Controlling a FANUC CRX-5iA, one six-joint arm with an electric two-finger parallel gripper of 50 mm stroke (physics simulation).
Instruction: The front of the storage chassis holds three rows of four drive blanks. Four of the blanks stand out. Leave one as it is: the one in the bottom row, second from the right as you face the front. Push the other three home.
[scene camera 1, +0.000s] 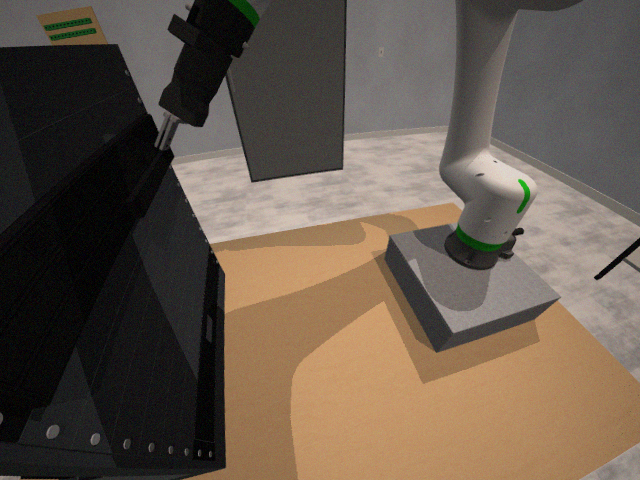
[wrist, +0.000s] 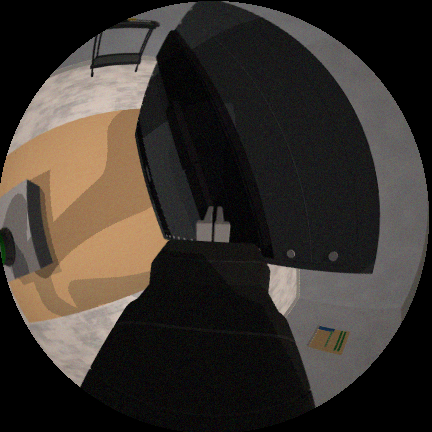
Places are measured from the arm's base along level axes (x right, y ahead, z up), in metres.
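Where they show: gripper, fingertip midpoint: (scene camera 1: 161, 148) (wrist: 214, 215); arm's base, origin of the base link: (scene camera 1: 470, 250).
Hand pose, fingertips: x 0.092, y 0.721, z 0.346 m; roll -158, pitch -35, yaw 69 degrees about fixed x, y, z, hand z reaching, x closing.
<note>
Each offset is from my fingertips to the centre of the thing. "pt": to the spot under its first point. Level surfaces: height alone.
The black storage chassis @[pt dx -0.128, dy +0.010, dz +0.123 m] (scene camera 1: 67, 87) (wrist: 320, 150) fills the left of the scene view and the upper middle of the wrist view. A long, very dark recessed band runs along it. A raised dark strip @[pt dx -0.115, dy -0.015, dz -0.014 m] (scene camera 1: 149, 183) (wrist: 187, 155) shows in this band; single drive blanks, their rows and how far each stands out cannot be told apart. My gripper (scene camera 1: 162, 146) (wrist: 214, 215) is shut and empty. Its fingertips are at the far end of the raised strip in the scene view, touching it or very close; the contact itself is too dark to tell.
The grey robot base block (scene camera 1: 496, 294) (wrist: 40, 225) stands on the tan mat @[dz -0.460 m] (scene camera 1: 361, 423) (wrist: 80, 145), right of the chassis in the scene view. A dark grey panel (scene camera 1: 294, 98) stands behind the arm. A black cart (wrist: 117, 60) stands beyond the mat.
</note>
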